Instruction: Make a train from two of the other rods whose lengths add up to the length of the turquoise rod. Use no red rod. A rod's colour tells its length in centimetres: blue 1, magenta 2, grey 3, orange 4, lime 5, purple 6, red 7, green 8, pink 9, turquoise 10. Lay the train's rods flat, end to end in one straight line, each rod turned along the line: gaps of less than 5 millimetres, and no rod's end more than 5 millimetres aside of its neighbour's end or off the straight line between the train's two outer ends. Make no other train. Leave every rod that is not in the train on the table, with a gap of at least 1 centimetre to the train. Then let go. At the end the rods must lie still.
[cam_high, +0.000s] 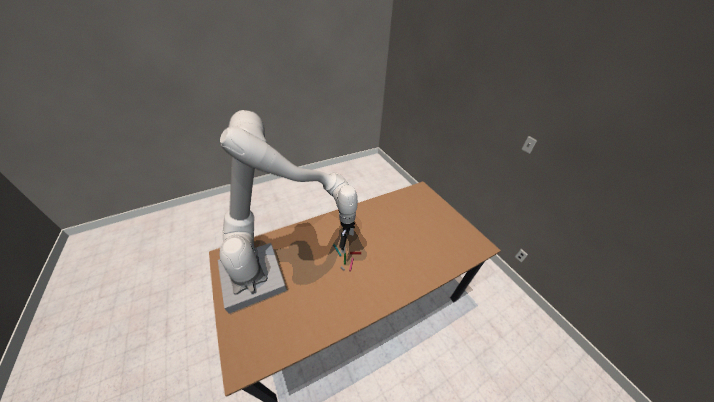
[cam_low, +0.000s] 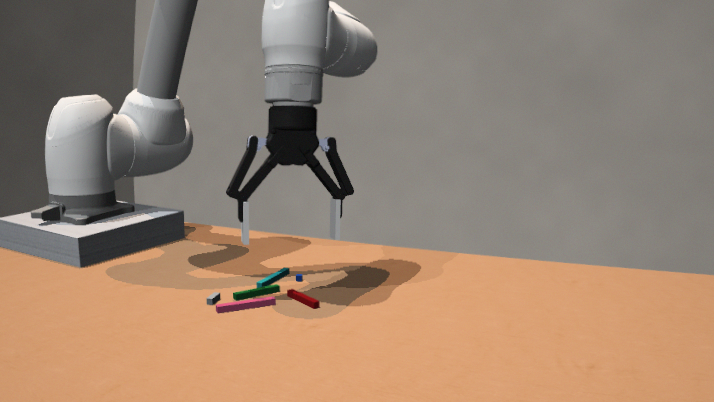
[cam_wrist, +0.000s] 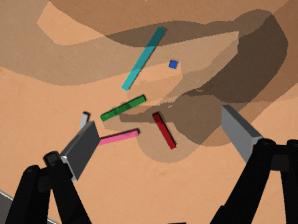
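The blue rod is 9 cm below my hand, 6 cm to the left of it and 1 cm behind it. Also, from my hand: red rod (9 cm below, 4 cm to the right, 4 cm ahead); turquoise rod (9 cm below, 5 cm behind, 4 cm to the left); green rod (9 cm below, 4 cm to the right, 4 cm behind).
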